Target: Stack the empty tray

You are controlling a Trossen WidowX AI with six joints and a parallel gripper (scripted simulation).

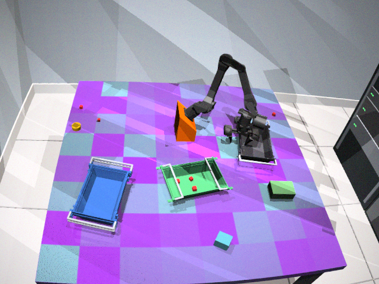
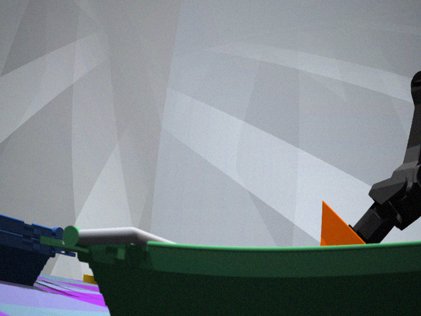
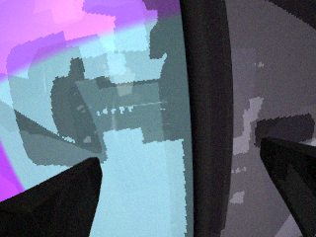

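Now: the black tray 20 mm ahead of my gripper tip, 80 mm to the left of it and 30 mm above it. From my gripper tip the other things lie so: yellow disc: 120 mm behind, 860 mm to the right; then green block: 320 mm ahead, 150 mm to the left, 10 mm above; then blue-green block: 570 mm ahead, 190 mm to the right, 10 mm above.
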